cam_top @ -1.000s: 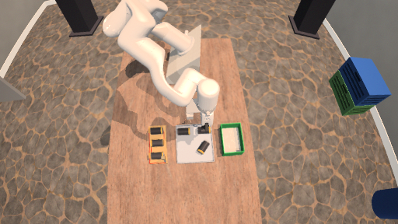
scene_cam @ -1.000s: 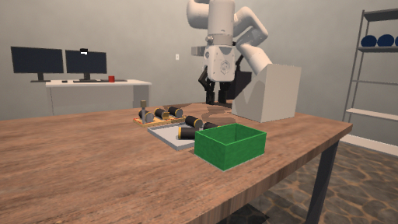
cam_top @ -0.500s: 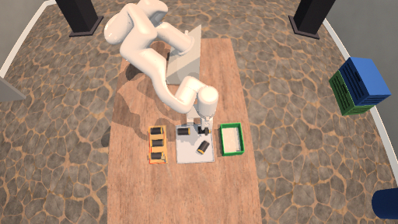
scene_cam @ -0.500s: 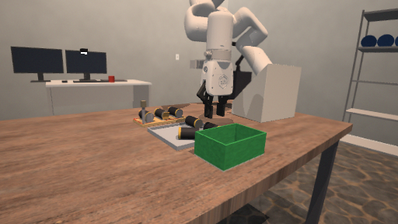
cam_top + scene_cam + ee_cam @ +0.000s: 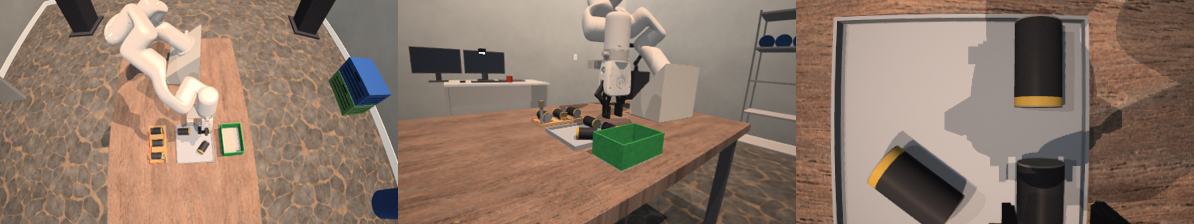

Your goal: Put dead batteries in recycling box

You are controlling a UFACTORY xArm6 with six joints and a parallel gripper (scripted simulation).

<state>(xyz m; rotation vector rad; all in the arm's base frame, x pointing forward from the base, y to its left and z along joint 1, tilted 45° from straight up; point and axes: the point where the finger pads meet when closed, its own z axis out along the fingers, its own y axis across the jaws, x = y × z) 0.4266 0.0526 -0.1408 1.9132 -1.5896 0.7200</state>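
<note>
Right now my hand is 40 mm short of the green recycling box, 140 mm to the right of it and 60 mm above it. From my hand the other things lie so: grey tray (70 mm ahead, 40 mm to the right, 80 mm below).
</note>
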